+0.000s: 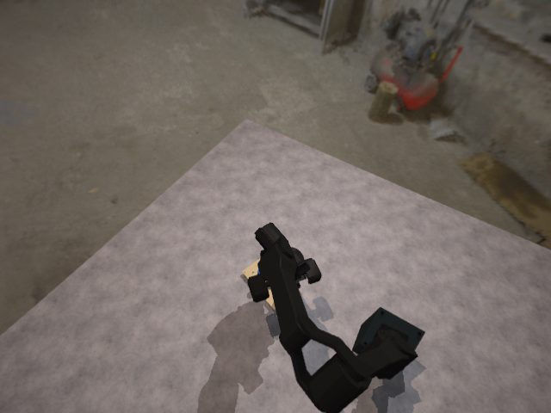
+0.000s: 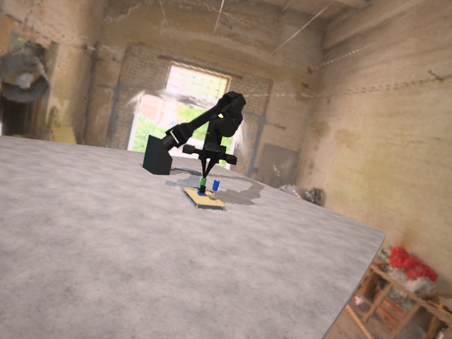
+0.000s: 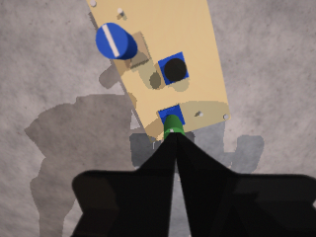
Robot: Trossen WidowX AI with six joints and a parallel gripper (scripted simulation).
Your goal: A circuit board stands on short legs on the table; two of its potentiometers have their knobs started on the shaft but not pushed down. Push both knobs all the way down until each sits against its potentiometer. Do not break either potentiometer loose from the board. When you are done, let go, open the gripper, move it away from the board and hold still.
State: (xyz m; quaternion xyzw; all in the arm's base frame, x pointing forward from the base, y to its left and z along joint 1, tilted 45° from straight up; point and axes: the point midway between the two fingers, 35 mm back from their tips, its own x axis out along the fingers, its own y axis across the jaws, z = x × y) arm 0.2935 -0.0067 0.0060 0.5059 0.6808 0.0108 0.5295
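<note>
Now: gripper tip 20 mm above the potentiometer. From my gripper tip the other things lie so: blue knob (80 mm ahead, 20 mm to the right).
</note>
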